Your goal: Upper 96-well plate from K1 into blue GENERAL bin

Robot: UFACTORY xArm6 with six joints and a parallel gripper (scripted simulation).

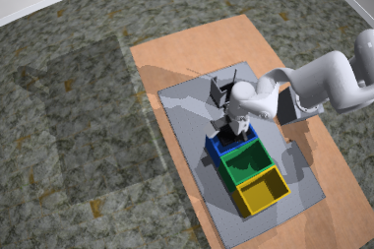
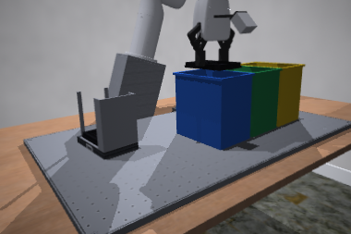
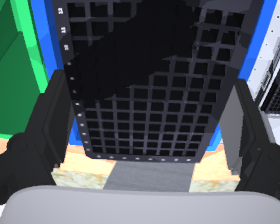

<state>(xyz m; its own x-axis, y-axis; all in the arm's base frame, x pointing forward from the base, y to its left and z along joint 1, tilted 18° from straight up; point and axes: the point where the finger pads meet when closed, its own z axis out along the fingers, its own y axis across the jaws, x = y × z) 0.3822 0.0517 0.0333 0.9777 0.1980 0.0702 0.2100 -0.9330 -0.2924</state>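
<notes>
My hand is 120 mm above the blue bin. The rest, counted from my hand: yellow bin 260 mm to the left, 120 mm below, 60 mm behind; then green bin 130 mm to the left, 120 mm below, 30 mm behind.
</notes>
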